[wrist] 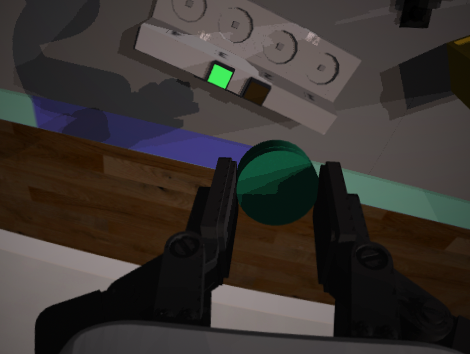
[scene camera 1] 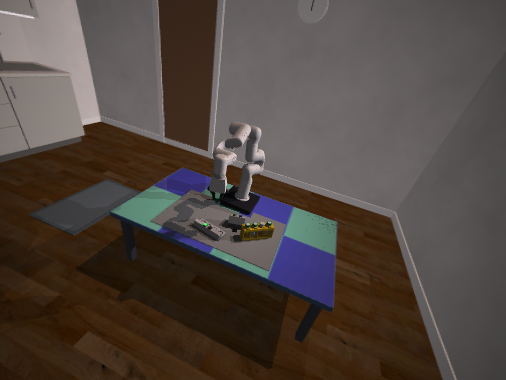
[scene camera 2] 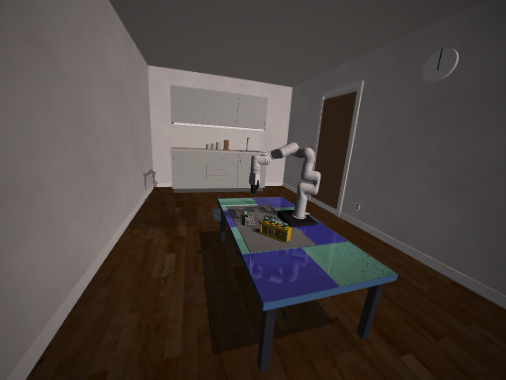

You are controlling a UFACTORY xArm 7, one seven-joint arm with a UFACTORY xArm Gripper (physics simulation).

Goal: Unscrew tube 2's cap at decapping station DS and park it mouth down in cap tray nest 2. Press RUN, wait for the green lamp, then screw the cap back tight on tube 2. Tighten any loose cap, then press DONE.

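Where they show: gripper, fingertip midpoint: (wrist: pixel 276 186) (scene camera 1: pixel 217 199) (scene camera 2: pixel 253 192); arm's base, link origin: (scene camera 1: pixel 241 196) (scene camera 2: pixel 298 215).
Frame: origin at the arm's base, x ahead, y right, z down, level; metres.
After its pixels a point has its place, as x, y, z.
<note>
My gripper (scene camera 1: pixel 218 197) @[0.429, 0.016, -0.216] (scene camera 2: pixel 254 189) @[0.429, 0.016, -0.216] is shut on a round green cap (wrist: pixel 277 187) @[0.425, 0.017, -0.221], held between the two black fingers above the table. Whether anything hangs below the cap is hidden. The pale cap tray (scene camera 1: pixel 209 229) @[0.490, 0.017, -0.008] (wrist: pixel 340 89) @[0.464, -0.072, 0.024] has several ring-shaped nests, and the nests in the wrist view look empty. On its sloping front a green square (scene camera 1: pixel 205 224) @[0.473, 0.059, -0.018] (wrist: pixel 220 76) @[0.471, 0.060, -0.018] is lit, beside a dark brown square (wrist: pixel 256 92) @[0.477, 0.021, -0.018]. A small grey and black station (scene camera 1: pixel 236 220) @[0.329, -0.103, -0.027] stands between the tray and the yellow rack (scene camera 1: pixel 243 234) @[0.418, -0.199, -0.016] (scene camera 2: pixel 288 235) @[0.271, -0.358, -0.013] (wrist: pixel 461 67) @[0.393, -0.173, 0.003]. Tube numbers cannot be read.
The yellow rack holds several tubes with green and amber tops. Tray, station and rack stand on a grey mat (scene camera 1: pixel 255 255) @[0.496, -0.327, 0.035] (scene camera 2: pixel 260 243) @[0.468, -0.349, 0.035]. The arm's black base (scene camera 1: pixel 235 202) @[0.109, 0.008, -0.003] (scene camera 2: pixel 287 218) @[0.128, -0.040, 0.001] is behind them. The blue and green table (scene camera 1: pixel 305 265) @[0.400, -0.638, 0.038] (scene camera 2: pixel 295 272) @[0.371, -0.669, 0.038] extends past the rack.
</note>
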